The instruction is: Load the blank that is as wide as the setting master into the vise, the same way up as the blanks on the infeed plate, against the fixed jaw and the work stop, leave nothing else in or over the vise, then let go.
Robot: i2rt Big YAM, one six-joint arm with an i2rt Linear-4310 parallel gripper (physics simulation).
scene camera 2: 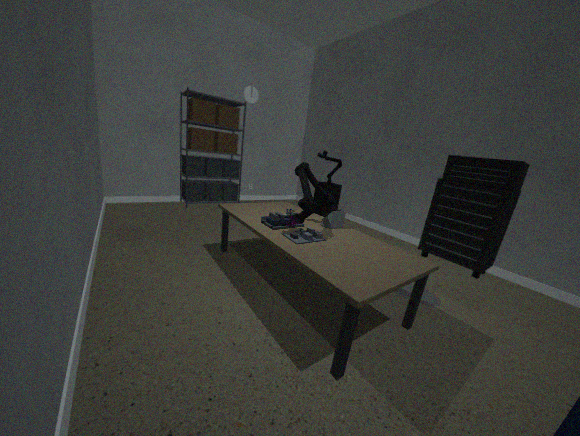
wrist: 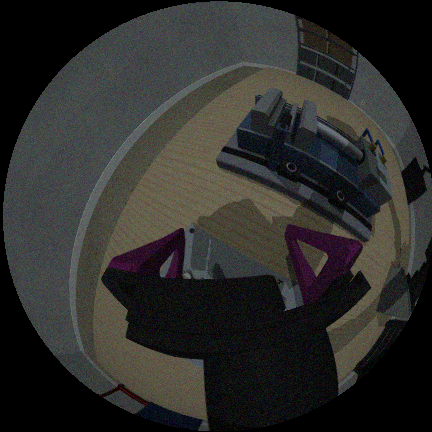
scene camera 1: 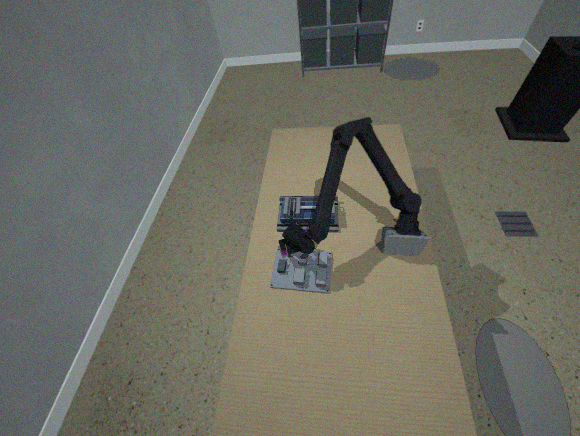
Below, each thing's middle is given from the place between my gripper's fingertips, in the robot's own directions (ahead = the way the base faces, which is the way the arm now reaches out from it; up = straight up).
Now: the infeed plate (scene camera 1: 279, 280) 110 mm to the left of my hand, 70 mm behind it and 50 mm below it.
